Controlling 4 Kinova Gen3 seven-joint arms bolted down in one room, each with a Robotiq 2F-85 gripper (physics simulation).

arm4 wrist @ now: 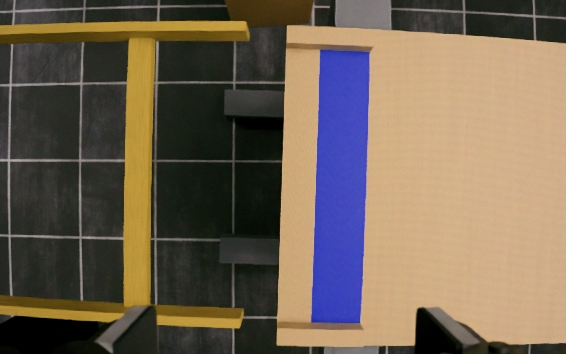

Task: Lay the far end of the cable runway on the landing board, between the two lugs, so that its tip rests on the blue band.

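Observation:
The yellow cable runway (138, 175) shows at the left, with two long rails and one crosspiece. Its rail ends stop left of the landing board (465, 175), with a gap of dark floor between. The board is light tan. The blue band (341, 185) runs across it near its left edge, between an upper lug (327, 39) and a lower lug (320, 334). No part of the runway is over the band. Arm4's gripper (286, 325) is open, its fingers wide apart at the bottom of the view. The grippers of arm1, arm2 and arm3 do not show.
Two dark grey bars (254, 103) (249, 250) stick out from under the board's left edge. A brown block (270, 11) is at the top, close to the upper rail's end. A light grey piece (363, 14) shows beyond the board's top edge. The floor is dark and tiled.

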